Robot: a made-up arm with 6 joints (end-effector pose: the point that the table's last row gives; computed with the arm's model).
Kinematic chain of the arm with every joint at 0, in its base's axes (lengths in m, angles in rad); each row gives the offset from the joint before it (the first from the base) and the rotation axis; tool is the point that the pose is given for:
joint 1: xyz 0 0 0.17 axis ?
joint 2: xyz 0 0 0 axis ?
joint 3: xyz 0 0 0.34 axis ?
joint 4: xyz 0 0 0 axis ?
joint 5: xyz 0.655 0 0 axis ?
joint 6: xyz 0 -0.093 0 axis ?
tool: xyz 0 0 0
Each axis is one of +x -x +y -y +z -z.
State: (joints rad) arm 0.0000 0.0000 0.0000 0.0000 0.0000 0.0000
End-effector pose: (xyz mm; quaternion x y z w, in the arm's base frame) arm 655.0 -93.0 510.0 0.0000 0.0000 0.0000 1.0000
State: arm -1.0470 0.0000 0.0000 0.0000 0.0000 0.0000
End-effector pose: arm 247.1 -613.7 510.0 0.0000 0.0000 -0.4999 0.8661
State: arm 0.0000 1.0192 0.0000 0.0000 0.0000 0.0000
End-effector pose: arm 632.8 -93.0 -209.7 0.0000 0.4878 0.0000 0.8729
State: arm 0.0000 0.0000 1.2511 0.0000 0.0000 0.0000
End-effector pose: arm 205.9 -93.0 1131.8 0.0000 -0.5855 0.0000 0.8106
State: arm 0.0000 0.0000 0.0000 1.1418 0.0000 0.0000
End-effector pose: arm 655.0 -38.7 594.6 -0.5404 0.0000 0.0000 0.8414
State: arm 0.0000 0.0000 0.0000 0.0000 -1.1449 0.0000
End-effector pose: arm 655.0 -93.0 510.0 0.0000 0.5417 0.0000 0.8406
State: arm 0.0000 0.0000 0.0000 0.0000 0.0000 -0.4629
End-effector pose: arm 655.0 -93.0 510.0 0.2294 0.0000 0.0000 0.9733
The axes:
joint 1: +z
joint 2: +y
joint 3: -y
joint 4: -x
joint 5: -y
joint 6: -x

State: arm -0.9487 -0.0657 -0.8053 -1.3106 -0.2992 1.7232
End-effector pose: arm 214.2 -339.8 1.4 0.0430 0.3795 -0.2223 0.8970
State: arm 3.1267 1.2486 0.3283 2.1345 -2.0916 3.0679
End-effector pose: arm -782.4 -38.0 -196.0 0.5020 0.0544 0.7248 0.4688
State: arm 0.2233 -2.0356 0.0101 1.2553 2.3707 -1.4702
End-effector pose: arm -658.7 -179.2 559.7 0.7016 0.5001 -0.5071 0.0253
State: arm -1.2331 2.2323 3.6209 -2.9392 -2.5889 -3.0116
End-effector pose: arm 220.3 -352.3 601.9 0.5733 0.7104 -0.2344 0.3344
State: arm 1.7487 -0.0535 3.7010 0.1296 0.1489 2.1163
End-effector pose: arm 187.6 -522.1 122.9 0.5185 -0.0026 -0.6673 0.5346
